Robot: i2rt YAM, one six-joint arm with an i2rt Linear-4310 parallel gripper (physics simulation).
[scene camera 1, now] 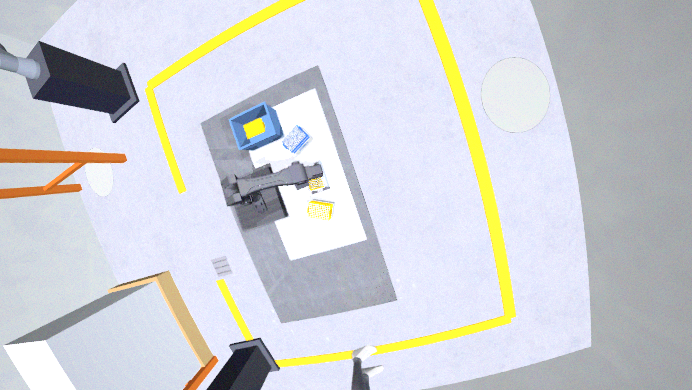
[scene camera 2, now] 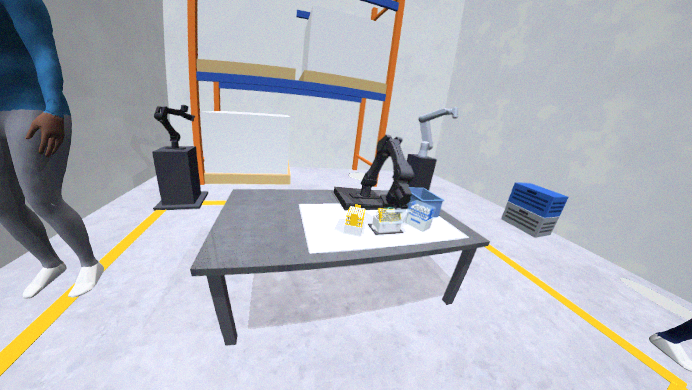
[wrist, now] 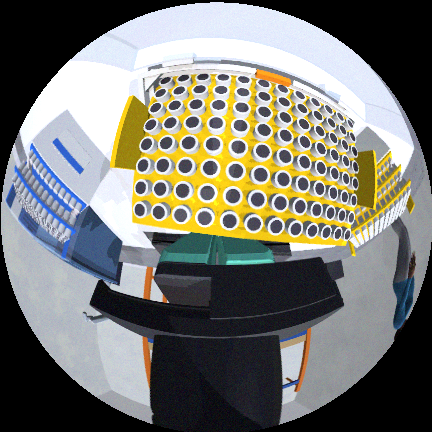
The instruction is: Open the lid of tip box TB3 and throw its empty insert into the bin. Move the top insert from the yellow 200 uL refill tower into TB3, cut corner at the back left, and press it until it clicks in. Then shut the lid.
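Observation:
Tip box TB3 [scene camera 2: 387, 226] stands on the white mat [scene camera 1: 329, 232] [scene camera 2: 329, 237] with a yellow insert [scene camera 1: 316, 183] [wrist: 241, 160] full of tips in it. The insert fills the wrist view, with an orange tab [wrist: 273, 74] at its far edge. My gripper [wrist: 216, 250] [scene camera 2: 394, 203] is shut and empty, its teal fingers together at the insert's near edge. The yellow refill tower [scene camera 1: 320, 209] [scene camera 2: 354, 219] [wrist: 382, 201] stands beside TB3. The blue bin [scene camera 1: 239, 131] [scene camera 2: 428, 196] holds a yellow insert [scene camera 1: 254, 128].
A blue tip tower [scene camera 1: 296, 138] [scene camera 2: 419, 213] [wrist: 44, 193] stands between TB3 and the bin. The grey table [scene camera 1: 314, 291] [scene camera 2: 251, 232] carries the arm's base [scene camera 1: 256, 208]. A person [scene camera 2: 38, 193] stands at the left, and another shoe [scene camera 2: 672, 344] shows at the right.

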